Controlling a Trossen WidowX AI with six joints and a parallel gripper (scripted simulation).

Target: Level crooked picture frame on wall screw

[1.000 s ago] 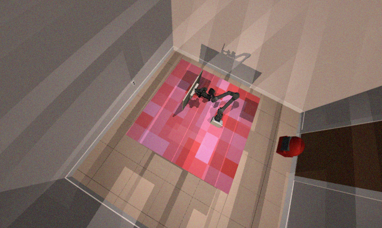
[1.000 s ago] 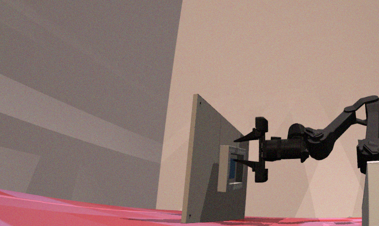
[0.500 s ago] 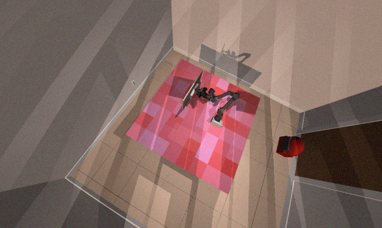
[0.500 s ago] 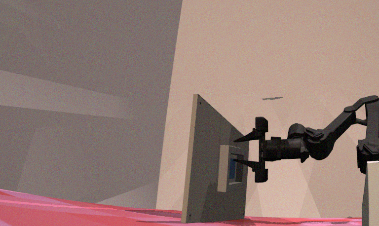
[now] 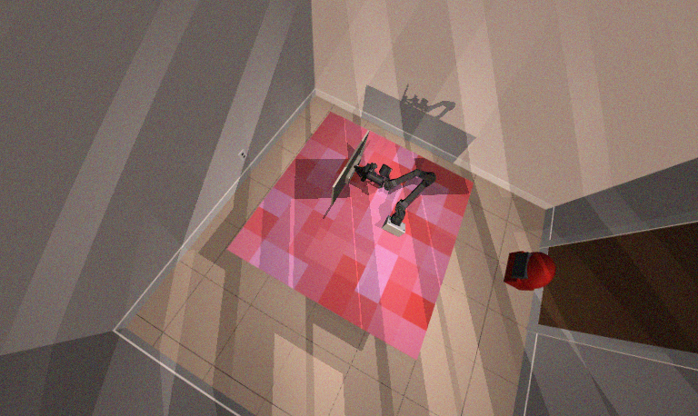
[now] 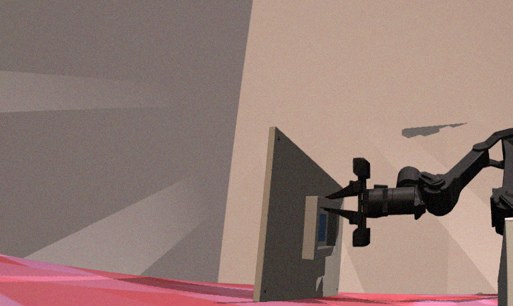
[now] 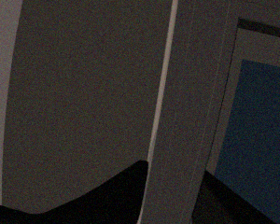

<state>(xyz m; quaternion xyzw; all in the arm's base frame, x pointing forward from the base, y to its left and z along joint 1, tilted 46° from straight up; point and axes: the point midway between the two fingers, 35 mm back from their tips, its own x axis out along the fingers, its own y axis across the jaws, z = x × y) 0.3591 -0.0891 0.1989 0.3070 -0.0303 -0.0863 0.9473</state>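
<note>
Now: the picture frame 5 cm below my gripper tip, 1 cm to the right of it and 1 cm ahead of it. From my gripper tip the other things lie so: wall panel 6 cm below, 2 cm ahead, 1 cm to the right.
</note>
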